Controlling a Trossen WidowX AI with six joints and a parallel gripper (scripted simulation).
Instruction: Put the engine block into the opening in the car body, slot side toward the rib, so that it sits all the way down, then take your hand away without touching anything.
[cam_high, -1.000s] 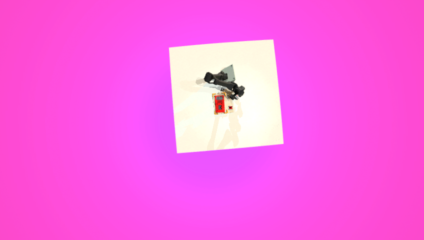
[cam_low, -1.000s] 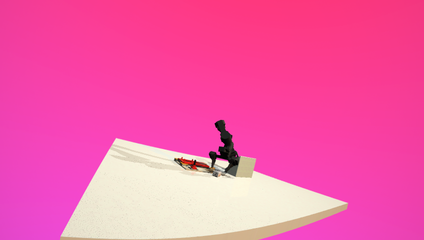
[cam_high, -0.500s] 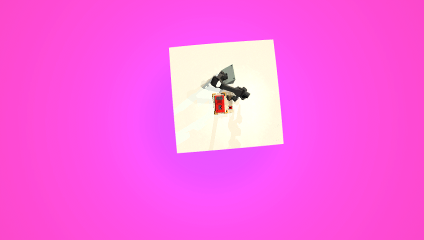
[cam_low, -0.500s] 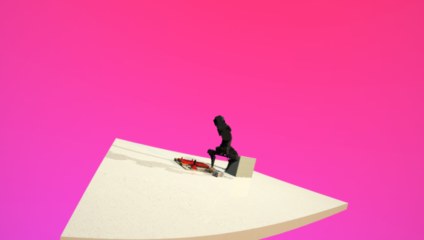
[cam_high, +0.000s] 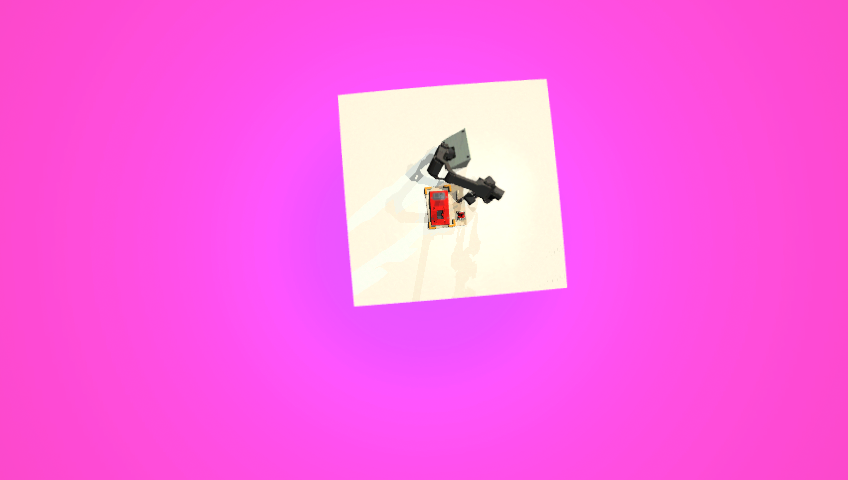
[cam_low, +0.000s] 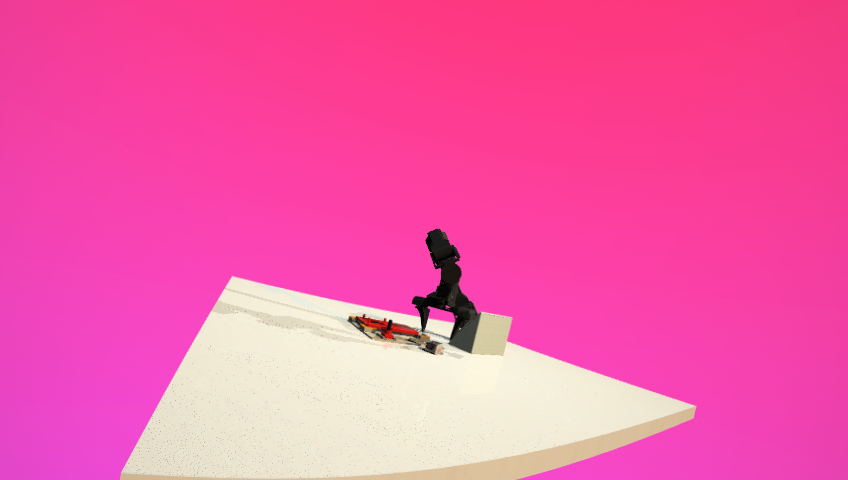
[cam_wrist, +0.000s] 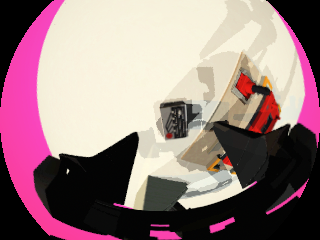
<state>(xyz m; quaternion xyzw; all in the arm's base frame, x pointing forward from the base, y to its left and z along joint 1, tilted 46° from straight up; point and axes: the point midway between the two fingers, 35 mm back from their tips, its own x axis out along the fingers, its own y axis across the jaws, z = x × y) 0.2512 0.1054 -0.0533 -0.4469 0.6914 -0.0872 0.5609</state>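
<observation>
Now: gripper tip 10 mm to the left of the grey engine block and 40 mm above it.
</observation>
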